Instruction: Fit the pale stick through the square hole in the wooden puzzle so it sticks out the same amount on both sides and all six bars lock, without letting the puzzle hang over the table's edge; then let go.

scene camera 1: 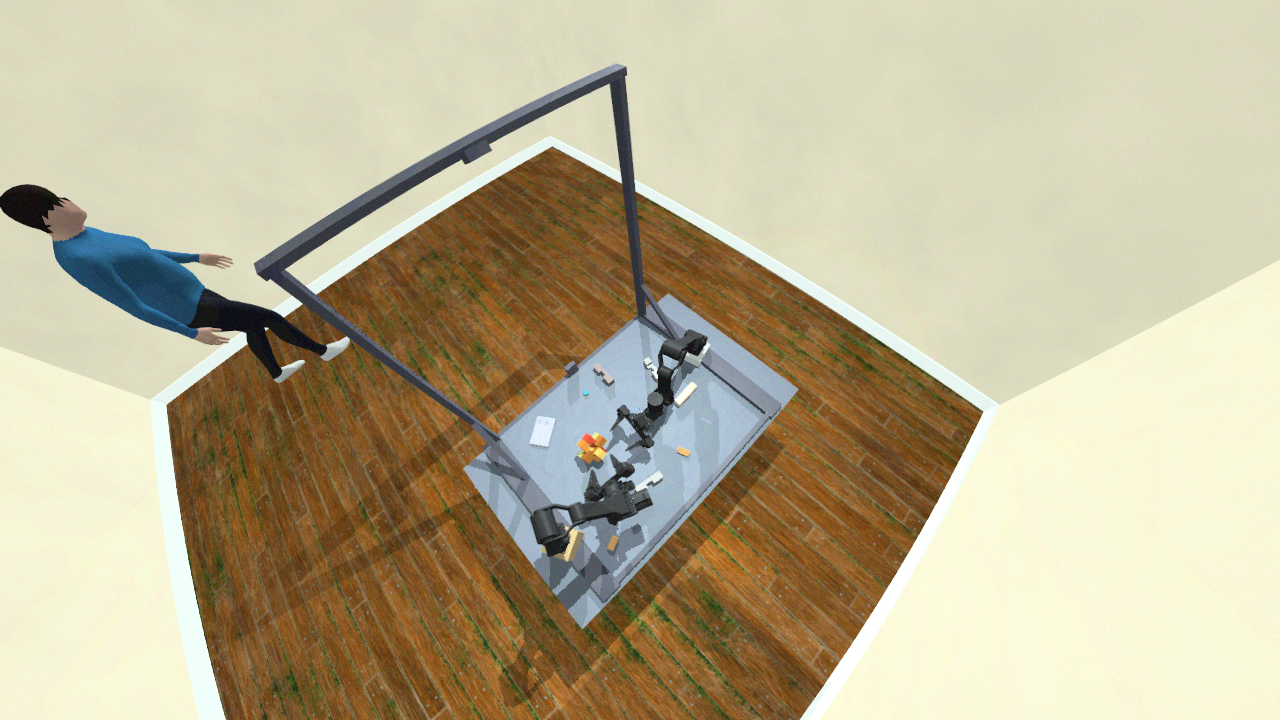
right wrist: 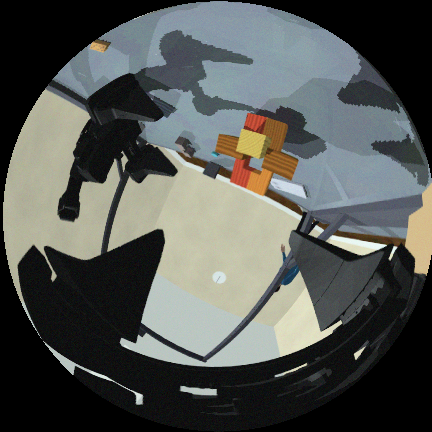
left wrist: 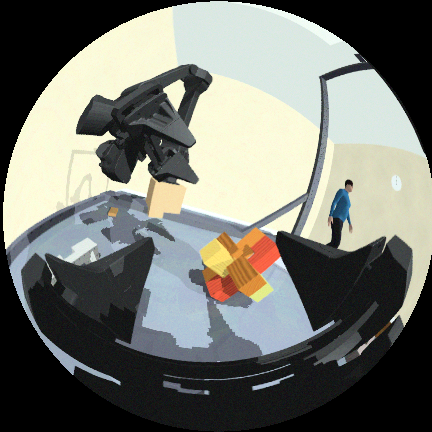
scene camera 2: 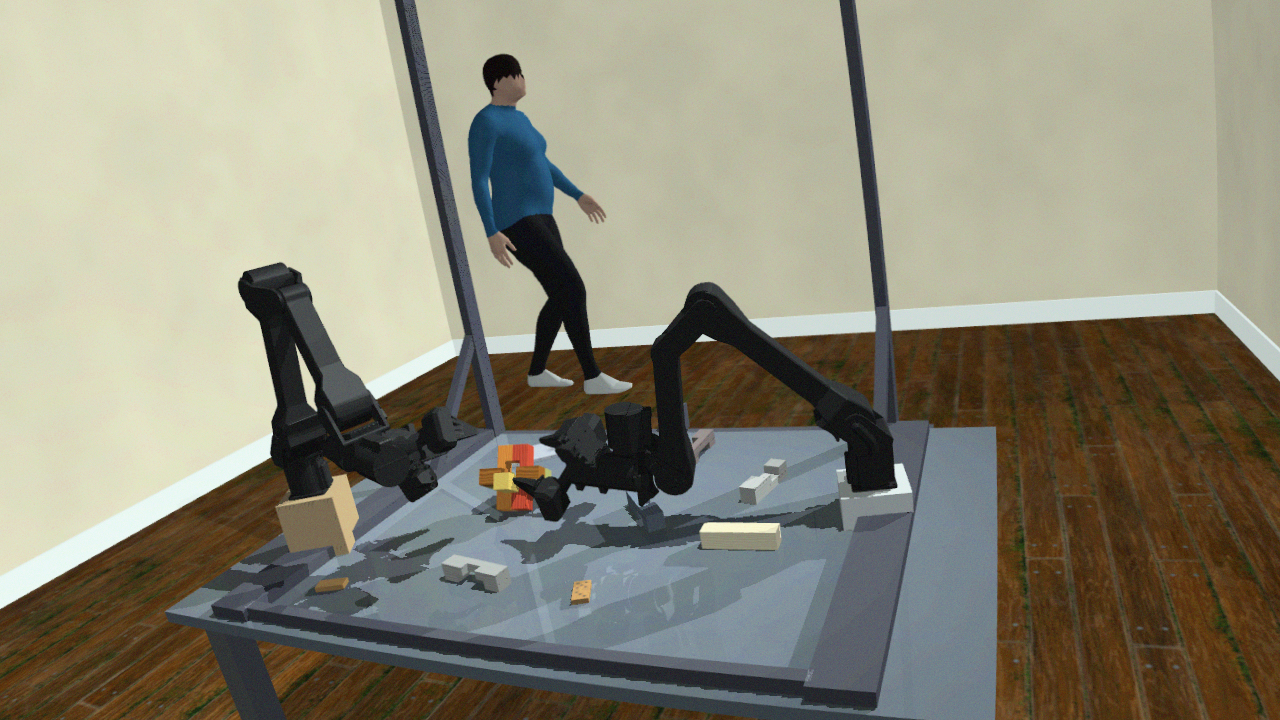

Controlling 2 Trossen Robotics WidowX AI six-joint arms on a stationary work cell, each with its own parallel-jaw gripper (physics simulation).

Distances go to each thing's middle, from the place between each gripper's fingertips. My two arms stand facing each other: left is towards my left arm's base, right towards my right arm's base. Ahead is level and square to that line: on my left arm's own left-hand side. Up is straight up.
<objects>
Now: left hand 10 cm short of the pale stick (scene camera 2: 742,536), 33 cm to the right of it and 11 cm above it.
My right gripper is now 430 mm to the right of the pale stick, 150 mm above it and 90 mm short of it.
</objects>
